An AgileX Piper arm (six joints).
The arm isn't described. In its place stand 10 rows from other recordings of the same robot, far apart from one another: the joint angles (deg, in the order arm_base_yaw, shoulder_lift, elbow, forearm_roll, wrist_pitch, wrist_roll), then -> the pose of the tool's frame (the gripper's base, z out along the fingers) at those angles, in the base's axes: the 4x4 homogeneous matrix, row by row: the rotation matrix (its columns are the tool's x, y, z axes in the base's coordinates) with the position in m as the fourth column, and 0 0 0 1 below.
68.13 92.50 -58.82 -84.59 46.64 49.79 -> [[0.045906 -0.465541 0.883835 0.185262], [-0.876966 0.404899 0.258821 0.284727], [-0.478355 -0.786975 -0.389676 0.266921], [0 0 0 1]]
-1.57 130.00 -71.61 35.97 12.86 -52.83 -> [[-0.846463 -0.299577 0.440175 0.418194], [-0.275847 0.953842 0.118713 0.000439], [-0.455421 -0.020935 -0.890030 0.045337], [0 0 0 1]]
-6.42 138.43 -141.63 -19.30 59.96 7.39 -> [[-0.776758 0.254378 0.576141 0.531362], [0.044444 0.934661 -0.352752 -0.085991], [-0.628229 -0.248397 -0.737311 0.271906], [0 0 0 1]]
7.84 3.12 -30.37 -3.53 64.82 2.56 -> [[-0.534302 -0.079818 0.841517 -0.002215], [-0.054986 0.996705 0.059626 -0.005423], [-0.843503 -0.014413 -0.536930 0.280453], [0 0 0 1]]
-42.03 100.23 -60.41 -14.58 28.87 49.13 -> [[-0.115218 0.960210 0.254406 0.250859], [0.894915 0.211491 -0.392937 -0.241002], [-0.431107 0.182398 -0.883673 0.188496], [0 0 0 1]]
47.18 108.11 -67.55 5.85 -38.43 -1.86 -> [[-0.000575 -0.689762 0.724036 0.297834], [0.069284 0.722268 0.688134 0.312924], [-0.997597 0.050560 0.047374 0.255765], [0 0 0 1]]
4.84 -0.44 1.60 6.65 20.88 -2.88 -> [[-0.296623 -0.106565 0.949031 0.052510], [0.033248 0.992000 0.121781 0.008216], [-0.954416 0.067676 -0.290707 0.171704], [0 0 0 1]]
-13.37 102.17 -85.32 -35.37 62.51 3.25 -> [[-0.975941 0.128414 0.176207 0.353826], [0.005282 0.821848 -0.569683 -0.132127], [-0.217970 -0.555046 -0.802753 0.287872], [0 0 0 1]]
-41.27 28.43 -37.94 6.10 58.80 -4.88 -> [[-0.541437 0.591953 0.597023 0.059808], [0.435595 0.804885 -0.403011 -0.041482], [-0.719098 0.041855 -0.693647 0.312378], [0 0 0 1]]
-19.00 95.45 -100.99 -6.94 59.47 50.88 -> [[-0.195857 0.786160 0.586167 0.344339], [0.840998 0.442081 -0.311909 -0.128582], [-0.504343 0.431875 -0.747744 0.399878], [0 0 0 1]]
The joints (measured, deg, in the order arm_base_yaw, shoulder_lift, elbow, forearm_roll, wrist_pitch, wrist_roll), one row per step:
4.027, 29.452, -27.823, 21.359, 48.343, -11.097
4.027, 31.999, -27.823, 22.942, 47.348, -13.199
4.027, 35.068, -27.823, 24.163, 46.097, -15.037
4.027, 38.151, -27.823, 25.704, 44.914, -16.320
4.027, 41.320, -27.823, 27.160, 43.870, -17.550
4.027, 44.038, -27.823, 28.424, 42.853, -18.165
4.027, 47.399, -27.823, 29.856, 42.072, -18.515
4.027, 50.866, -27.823, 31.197, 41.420, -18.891
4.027, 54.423, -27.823, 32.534, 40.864, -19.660
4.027, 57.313, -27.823, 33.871, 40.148, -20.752
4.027, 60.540, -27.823, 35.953, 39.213, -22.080
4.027, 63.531, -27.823, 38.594, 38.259, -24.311
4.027, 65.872, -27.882, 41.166, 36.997, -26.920
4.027, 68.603, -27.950, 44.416, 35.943, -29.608
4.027, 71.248, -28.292, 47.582, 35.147, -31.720
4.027, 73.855, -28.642, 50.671, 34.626, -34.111
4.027, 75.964, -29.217, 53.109, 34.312, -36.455
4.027, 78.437, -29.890, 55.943, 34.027, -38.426
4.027, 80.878, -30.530, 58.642, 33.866, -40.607
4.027, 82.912, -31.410, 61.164, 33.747, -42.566
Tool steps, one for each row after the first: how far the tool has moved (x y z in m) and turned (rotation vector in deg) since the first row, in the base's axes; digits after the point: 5 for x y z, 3 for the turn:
0.00759, 0.00186, -0.00228, 0.060, 1.045, 1.074
0.01678, 0.00326, -0.00576, -0.061, 2.428, 1.799
0.02578, 0.00493, -0.00972, 0.505, 4.086, 2.100
0.03466, 0.00648, -0.01455, 1.009, 5.968, 2.343
0.04227, 0.00768, -0.01902, 1.727, 7.624, 2.125
0.05082, 0.00918, -0.02552, 2.727, 10.235, 1.716
0.05907, 0.01060, -0.03296, 3.594, 13.054, 1.312
0.06696, 0.01199, -0.04123, 4.202, 15.907, 1.158
0.07344, 0.01313, -0.04809, 4.634, 17.838, 1.132
0.08064, 0.01471, -0.05582, 5.583, 19.858, 0.867
0.08729, 0.01656, -0.06301, 6.530, 21.310, 0.987
0.09336, 0.01788, -0.06824, 7.137, 21.649, 1.168
0.09976, 0.01968, -0.07473, 8.278, 22.509, 1.087
0.10649, 0.02144, -0.08021, 9.665, 23.411, 0.633
0.11270, 0.02321, -0.08599, 10.852, 24.344, 0.465
0.11861, 0.02465, -0.08976, 11.557, 24.703, 0.687
0.12538, 0.02630, -0.09455, 12.770, 25.462, 0.340
0.13170, 0.02786, -0.09979, 13.769, 26.194, 0.223
0.13848, 0.02932, -0.10294, 14.760, 26.376, 0.082

